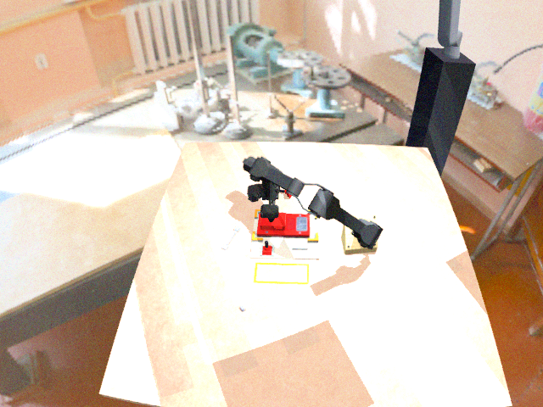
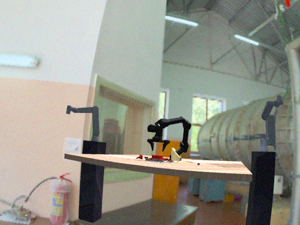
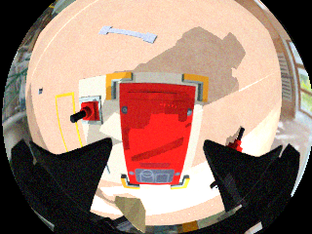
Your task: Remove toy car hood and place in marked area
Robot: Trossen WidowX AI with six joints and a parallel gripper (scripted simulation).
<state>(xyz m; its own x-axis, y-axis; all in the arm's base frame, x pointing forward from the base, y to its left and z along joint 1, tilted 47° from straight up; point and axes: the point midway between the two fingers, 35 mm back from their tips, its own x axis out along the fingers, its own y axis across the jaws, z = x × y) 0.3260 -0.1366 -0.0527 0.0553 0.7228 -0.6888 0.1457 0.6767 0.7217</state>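
Right now the hood is 4 cm below my gripper tip. The rest, counted from my gripper tip: grey tool (16 cm ahead, 4 cm to the left, 8 cm below); black wheel (24 cm behind, 16 cm to the right, 8 cm below).
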